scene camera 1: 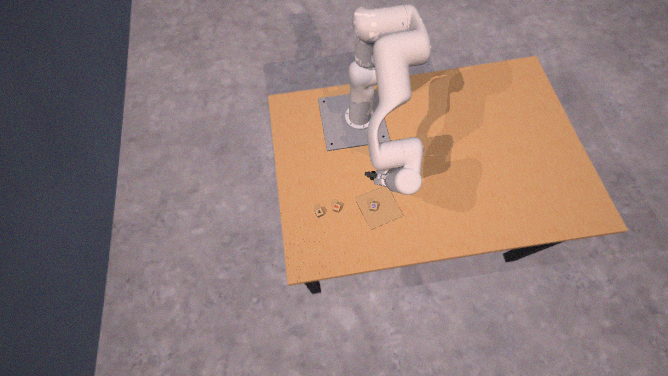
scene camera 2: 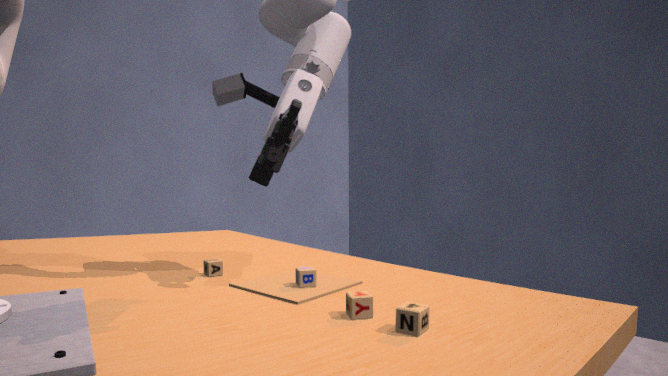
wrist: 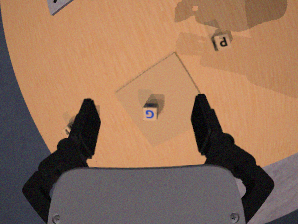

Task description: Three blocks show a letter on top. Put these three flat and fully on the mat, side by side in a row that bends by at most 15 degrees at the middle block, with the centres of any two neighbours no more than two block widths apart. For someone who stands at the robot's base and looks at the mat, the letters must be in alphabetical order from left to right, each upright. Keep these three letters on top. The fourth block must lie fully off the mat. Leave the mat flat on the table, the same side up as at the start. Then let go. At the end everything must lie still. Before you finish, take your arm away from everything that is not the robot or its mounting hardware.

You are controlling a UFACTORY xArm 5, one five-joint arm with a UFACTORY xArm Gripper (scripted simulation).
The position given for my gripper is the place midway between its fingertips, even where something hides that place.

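My gripper (scene camera 2: 262,176) is visible in scene camera 2; the wrist view shows the gripper (wrist: 144,107) as well. Visible in the wrist view: a thin tan mat (wrist: 167,83). Scene camera 2 shows a black-lettered block (scene camera 2: 412,319) and also a red-lettered block (scene camera 2: 359,304).
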